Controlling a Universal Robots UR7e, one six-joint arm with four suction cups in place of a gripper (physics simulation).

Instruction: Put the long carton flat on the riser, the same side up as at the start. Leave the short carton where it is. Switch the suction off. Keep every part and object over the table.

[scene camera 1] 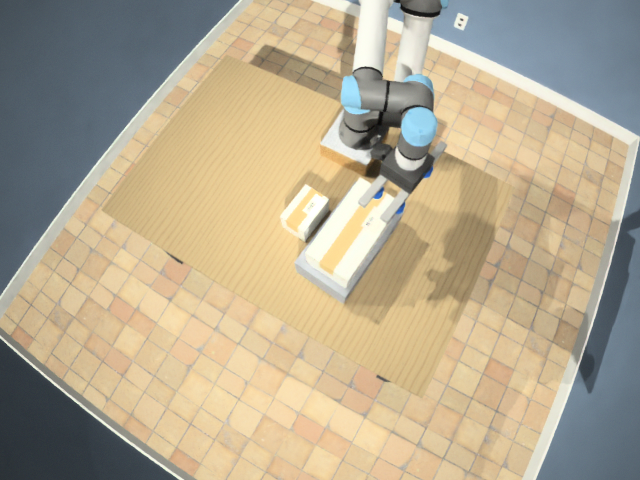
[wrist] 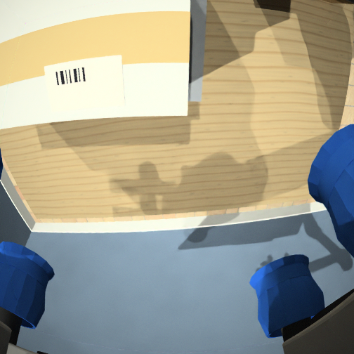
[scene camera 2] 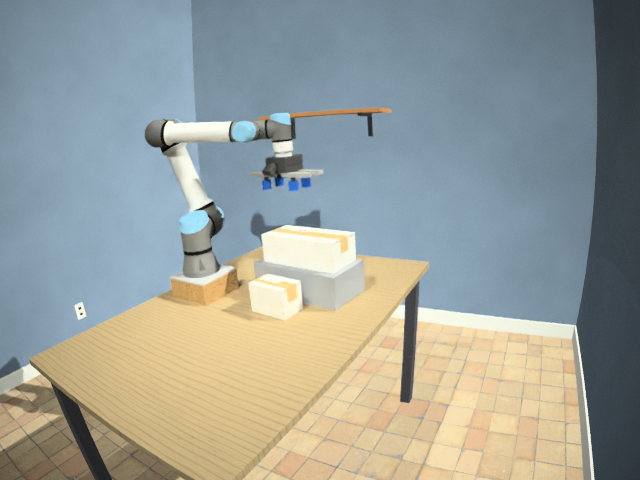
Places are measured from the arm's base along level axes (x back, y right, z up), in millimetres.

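Pixels of known places: end effector, tool point: (scene camera 2: 286,187); arm's base, origin of the base link: (scene camera 1: 358,133) (scene camera 2: 201,271).
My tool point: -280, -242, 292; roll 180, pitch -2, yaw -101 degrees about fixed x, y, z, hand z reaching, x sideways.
Ahead of a thing's pixels: the offset from my tool point to its top centre, as dx, dy, dz. Level surfaces: height alone.
The long white carton {-121, +74, -154} (scene camera 1: 347,240) (scene camera 2: 302,251) (wrist: 150,37) lies flat on the grey riser {-117, +80, -258} (scene camera 1: 319,280) (scene camera 2: 337,289) (wrist: 197,55), with its orange tape strip and barcode label facing up. The short white carton {-92, +268, -274} (scene camera 1: 303,212) (scene camera 2: 275,300) stands on the table beside the riser, apart from it. It does not show in the wrist view. My gripper (scene camera 1: 406,180) (scene camera 2: 286,178) is open and holds nothing. Its four blue cups hang well above the long carton's robot-side end, with a wide gap between the cups and the carton top.
The wooden table {dz -378} (scene camera 1: 206,155) (scene camera 2: 196,377) (wrist: 225,120) bears both the riser and my arm's base block (scene camera 1: 343,155) (scene camera 2: 204,288). An orange wall shelf (scene camera 2: 336,112) shows behind the gripper in scene camera 2. Blue walls stand around the tiled floor.
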